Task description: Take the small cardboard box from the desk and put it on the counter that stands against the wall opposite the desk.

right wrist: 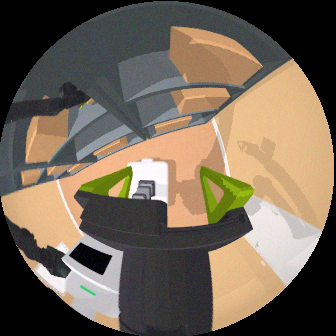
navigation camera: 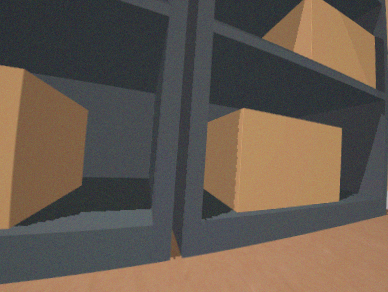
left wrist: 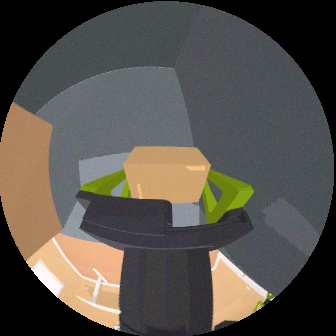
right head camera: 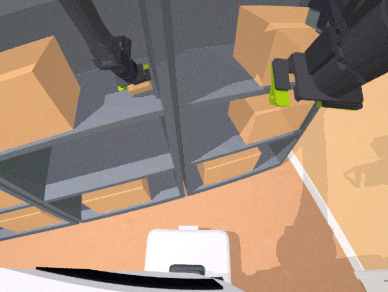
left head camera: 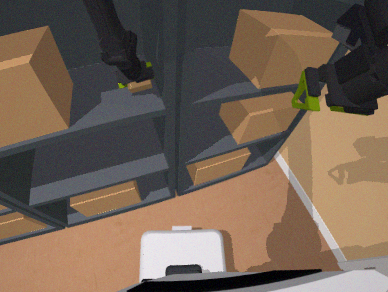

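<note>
The small cardboard box is between the fingers of my left gripper, which is shut on it. It is inside an upper bay of the dark grey shelf unit, close to the upright divider. Whether the box touches the shelf board under it, I cannot tell. My right gripper is open and empty, out at the right in both head views. The desk does not show clearly.
A large carton stands left of my left gripper. Another large carton stands in the bay right of the divider. More cartons fill lower bays. My white base is before the unit. A tan wall is at the right.
</note>
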